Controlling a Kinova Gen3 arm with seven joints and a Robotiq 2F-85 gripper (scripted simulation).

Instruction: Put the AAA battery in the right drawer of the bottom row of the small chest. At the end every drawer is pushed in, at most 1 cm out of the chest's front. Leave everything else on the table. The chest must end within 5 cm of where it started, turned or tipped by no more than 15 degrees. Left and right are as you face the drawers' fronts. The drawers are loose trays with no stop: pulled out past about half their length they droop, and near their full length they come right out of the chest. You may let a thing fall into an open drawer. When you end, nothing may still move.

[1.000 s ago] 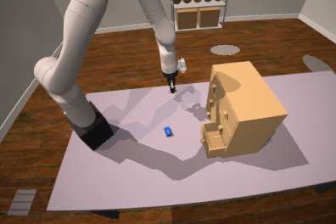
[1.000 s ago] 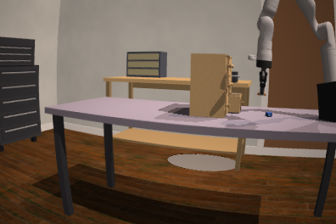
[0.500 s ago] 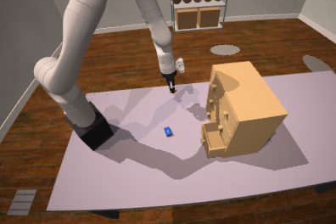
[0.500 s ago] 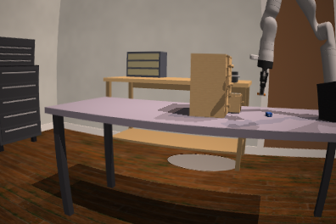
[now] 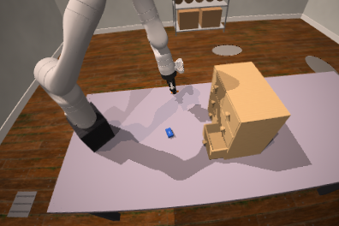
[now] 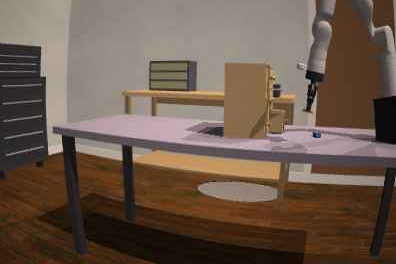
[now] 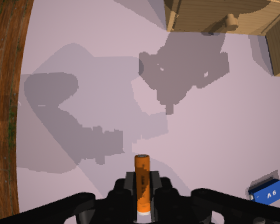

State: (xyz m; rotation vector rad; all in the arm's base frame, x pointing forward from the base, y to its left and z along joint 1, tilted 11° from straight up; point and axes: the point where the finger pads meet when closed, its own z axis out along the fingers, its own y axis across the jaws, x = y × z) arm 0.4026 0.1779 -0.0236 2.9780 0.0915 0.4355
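Now: hand 10 mm above the AAA battery. From my hand the other things lie so: small blue object (160 mm to the right, 130 mm below, 50 mm behind).
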